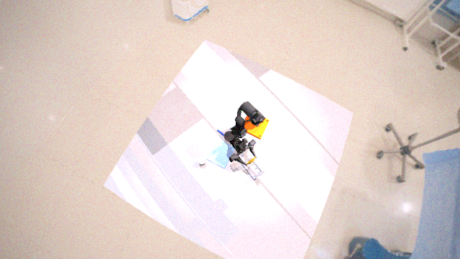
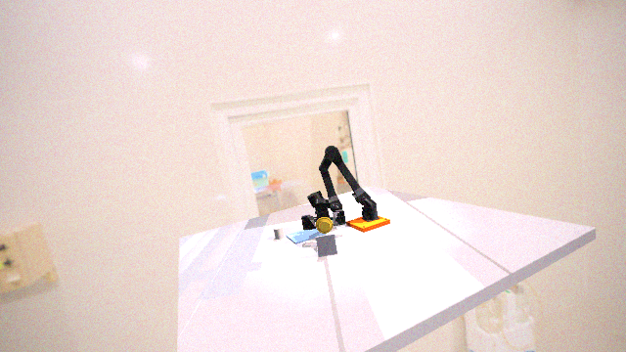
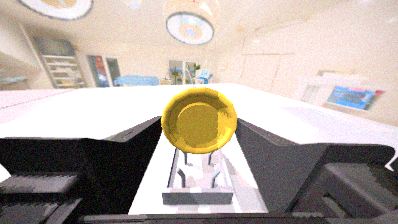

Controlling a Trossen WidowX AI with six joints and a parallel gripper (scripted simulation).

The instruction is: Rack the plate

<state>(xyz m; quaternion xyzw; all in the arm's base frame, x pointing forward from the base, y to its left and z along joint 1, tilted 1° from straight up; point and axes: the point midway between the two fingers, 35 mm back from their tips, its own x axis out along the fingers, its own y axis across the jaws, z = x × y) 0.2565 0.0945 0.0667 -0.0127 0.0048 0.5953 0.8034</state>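
Now: the grey dish rack 6 cm below my gripper tip, 3 cm to the left of it and 1 cm ahead of it. Also, from my gripper tip: blue spoon (24 cm to the right, 8 cm below, 6 cm behind); white cup (25 cm to the right, 16 cm ahead, 6 cm below); plate (1 cm to the right).
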